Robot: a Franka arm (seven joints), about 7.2 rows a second.
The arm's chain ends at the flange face. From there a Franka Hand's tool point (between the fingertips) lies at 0.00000 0.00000 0.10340 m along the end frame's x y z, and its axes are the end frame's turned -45 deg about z.
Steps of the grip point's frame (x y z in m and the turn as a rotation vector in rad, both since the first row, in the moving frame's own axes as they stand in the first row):
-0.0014, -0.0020, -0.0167, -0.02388, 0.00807, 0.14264
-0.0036, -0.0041, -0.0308, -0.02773, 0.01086, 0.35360
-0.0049, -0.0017, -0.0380, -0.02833, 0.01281, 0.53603
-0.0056, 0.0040, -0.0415, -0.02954, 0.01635, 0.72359
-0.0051, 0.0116, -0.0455, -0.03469, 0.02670, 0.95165
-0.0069, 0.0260, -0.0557, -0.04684, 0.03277, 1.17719
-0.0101, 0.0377, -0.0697, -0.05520, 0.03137, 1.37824
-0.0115, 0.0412, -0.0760, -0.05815, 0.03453, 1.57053
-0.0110, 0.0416, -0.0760, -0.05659, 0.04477, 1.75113
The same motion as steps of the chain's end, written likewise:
-0.0046, -0.0017, -0.0167, -0.01118, 0.02259, 0.14264
-0.0080, -0.0021, -0.0308, -0.01193, 0.02729, 0.35360
-0.0072, 0.0004, -0.0380, -0.01097, 0.02909, 0.53603
-0.0039, 0.0047, -0.0414, -0.00933, 0.03245, 0.72359
0.0010, 0.0093, -0.0454, -0.00565, 0.04341, 0.95165
0.0095, 0.0194, -0.0555, -0.00995, 0.05629, 1.17719
0.0160, 0.0288, -0.0695, -0.01685, 0.06121, 1.37824
0.0178, 0.0319, -0.0758, -0.01670, 0.06553, 1.57053
0.0181, 0.0317, -0.0758, -0.00836, 0.07167, 1.75113

